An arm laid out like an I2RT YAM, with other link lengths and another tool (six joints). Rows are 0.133 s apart.
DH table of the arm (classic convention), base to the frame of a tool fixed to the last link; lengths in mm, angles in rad. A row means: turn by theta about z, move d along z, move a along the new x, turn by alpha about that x. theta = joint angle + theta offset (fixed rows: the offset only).
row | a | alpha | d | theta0
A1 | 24.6 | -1.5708 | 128.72 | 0
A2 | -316.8 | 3.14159 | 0 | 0
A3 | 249.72 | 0 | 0 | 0.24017
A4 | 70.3 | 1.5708 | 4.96 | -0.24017
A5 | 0 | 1.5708 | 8.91 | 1.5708
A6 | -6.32 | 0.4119 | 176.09 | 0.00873
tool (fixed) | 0 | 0 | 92.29 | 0
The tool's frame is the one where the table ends.
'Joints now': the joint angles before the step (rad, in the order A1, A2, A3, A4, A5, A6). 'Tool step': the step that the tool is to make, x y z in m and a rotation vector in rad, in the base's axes. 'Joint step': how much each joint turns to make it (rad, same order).
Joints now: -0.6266, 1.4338, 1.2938, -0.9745, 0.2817, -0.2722
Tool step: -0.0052, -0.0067, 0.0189, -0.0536, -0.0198, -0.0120
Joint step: -0.0002, -0.0365, 0.0060, 0.0063, 0.0336, -0.0044
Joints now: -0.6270, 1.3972, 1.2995, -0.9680, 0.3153, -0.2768
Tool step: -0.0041, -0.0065, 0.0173, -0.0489, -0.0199, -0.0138
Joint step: 0.0003, -0.0291, 0.0067, 0.0096, 0.0312, -0.0020
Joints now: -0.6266, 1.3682, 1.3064, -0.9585, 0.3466, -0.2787
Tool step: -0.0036, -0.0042, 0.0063, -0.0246, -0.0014, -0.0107
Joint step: -0.0004, -0.0104, 0.0000, 0.0057, 0.0217, -0.0015
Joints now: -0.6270, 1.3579, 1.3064, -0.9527, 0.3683, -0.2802
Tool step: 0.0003, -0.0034, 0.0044, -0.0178, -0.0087, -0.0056
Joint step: 0.0005, -0.0053, -0.0028, 0.0150, 0.0111, 0.0000
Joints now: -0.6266, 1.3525, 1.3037, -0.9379, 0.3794, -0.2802
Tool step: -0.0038, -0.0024, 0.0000, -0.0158, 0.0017, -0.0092
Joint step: -0.0003, -0.0105, -0.0186, 0.0160, 0.0164, -0.0003
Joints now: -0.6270, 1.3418, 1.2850, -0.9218, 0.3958, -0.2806
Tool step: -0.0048, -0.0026, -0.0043, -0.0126, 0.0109, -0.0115
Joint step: 0.0002, -0.0060, -0.0265, 0.0188, 0.0203, 0.0005
